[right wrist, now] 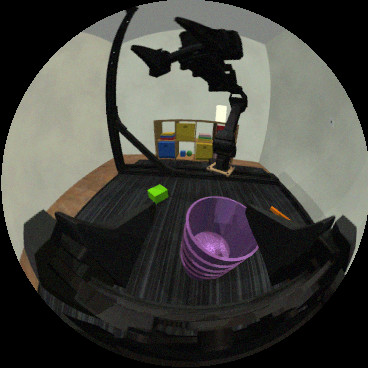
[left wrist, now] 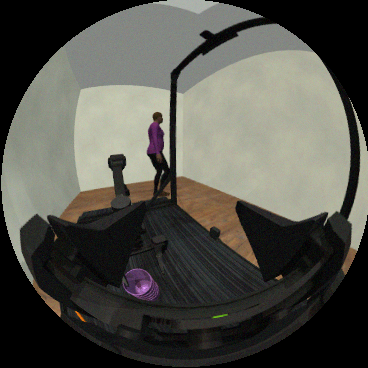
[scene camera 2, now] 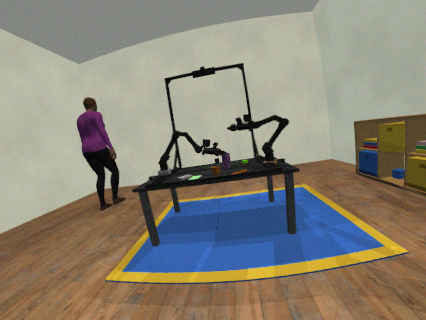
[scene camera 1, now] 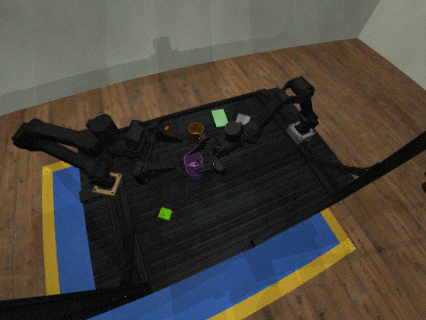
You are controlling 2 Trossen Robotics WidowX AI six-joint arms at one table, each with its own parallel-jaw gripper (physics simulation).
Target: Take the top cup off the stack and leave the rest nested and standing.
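Where they show: left gripper, fingertip midpoint: (right wrist: 148, 32) (left wrist: 191, 205) (scene camera 2: 229, 128) (scene camera 1: 179, 153); right gripper, fingertip midpoint: (right wrist: 201, 208) (left wrist: 145, 280) (scene camera 2: 226, 152) (scene camera 1: 192, 163); left arm's base, link origin: (right wrist: 221, 166) (scene camera 2: 270, 160) (scene camera 1: 107, 182); right arm's base, link origin: (scene camera 2: 164, 169) (scene camera 1: 302, 129).
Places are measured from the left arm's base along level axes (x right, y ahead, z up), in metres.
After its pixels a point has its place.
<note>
A stack of nested purple cups (scene camera 1: 193, 163) {z 0.042, x -0.132, y 0.356 m} (scene camera 2: 226, 160) (left wrist: 141, 285) {z 0.045, x -0.124, y 0.368 m} (right wrist: 212, 245) {z 0.044, x -0.117, y 0.357 m} stands upright on the table. My right gripper (scene camera 1: 198, 161) {z 0.108, x -0.095, y 0.363 m} (scene camera 2: 224, 152) {z 0.108, x -0.095, y 0.363 m} (right wrist: 201, 208) {z 0.108, x -0.095, y 0.363 m} is open and empty at the stack's upper part. In the right wrist view one finger overlaps the right side of the top rim; the other finger is left of the stack, with a gap. Whether a finger touches the rim, I cannot tell. My left gripper (scene camera 1: 175, 154) {z 0.324, x 0.000, y 0.350 m} (scene camera 2: 230, 128) {z 0.324, x 0.000, y 0.350 m} (left wrist: 191, 205) {z 0.324, x 0.000, y 0.350 m} is open and empty, high above the table and left of the stack in scene camera 1.
An orange cup (scene camera 1: 196, 130) {z -0.019, x -0.361, y 0.327 m} (scene camera 2: 215, 170) {z 0.010, x -0.363, y 0.312 m} stands behind the stack in scene camera 1. A green block (scene camera 1: 165, 214) {z -0.001, x 0.091, y 0.283 m} (right wrist: 158, 193) {z -0.002, x 0.070, y 0.290 m}, a pale green sheet (scene camera 1: 219, 118) {z -0.019, x -0.465, y 0.434 m}, a whitish item (scene camera 1: 243, 119) {z -0.014, x -0.478, y 0.564 m} and a small orange item (scene camera 2: 239, 172) {z -0.025, x -0.293, y 0.146 m} (right wrist: 280, 213) {z -0.019, x -0.263, y 0.135 m} lie on the table.
</note>
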